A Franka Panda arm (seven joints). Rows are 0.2 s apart.
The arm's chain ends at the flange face. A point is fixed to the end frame.
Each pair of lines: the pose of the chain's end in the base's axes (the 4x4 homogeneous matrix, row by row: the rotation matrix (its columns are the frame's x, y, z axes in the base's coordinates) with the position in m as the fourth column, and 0 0 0 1 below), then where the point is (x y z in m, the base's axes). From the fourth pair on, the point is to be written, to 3 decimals.
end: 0.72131, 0.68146, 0.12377, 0.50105; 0.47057, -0.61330, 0.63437, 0.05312; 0.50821, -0.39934, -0.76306, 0.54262; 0, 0, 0, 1
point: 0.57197 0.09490 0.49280
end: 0.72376, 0.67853, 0.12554, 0.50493; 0.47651, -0.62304, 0.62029, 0.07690; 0.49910, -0.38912, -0.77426, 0.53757; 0, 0, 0, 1
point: 0.57597 0.11751 0.48695
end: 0.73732, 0.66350, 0.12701, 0.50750; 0.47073, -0.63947, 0.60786, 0.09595; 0.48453, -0.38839, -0.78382, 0.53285; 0, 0, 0, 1
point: 0.57862 0.13468 0.48090
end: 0.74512, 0.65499, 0.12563, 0.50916; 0.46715, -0.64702, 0.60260, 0.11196; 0.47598, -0.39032, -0.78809, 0.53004; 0, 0, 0, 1
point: 0.580 0.150 0.477
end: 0.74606, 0.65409, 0.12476, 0.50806; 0.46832, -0.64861, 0.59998, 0.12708; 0.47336, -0.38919, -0.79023, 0.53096; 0, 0, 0, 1
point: 0.579 0.165 0.478
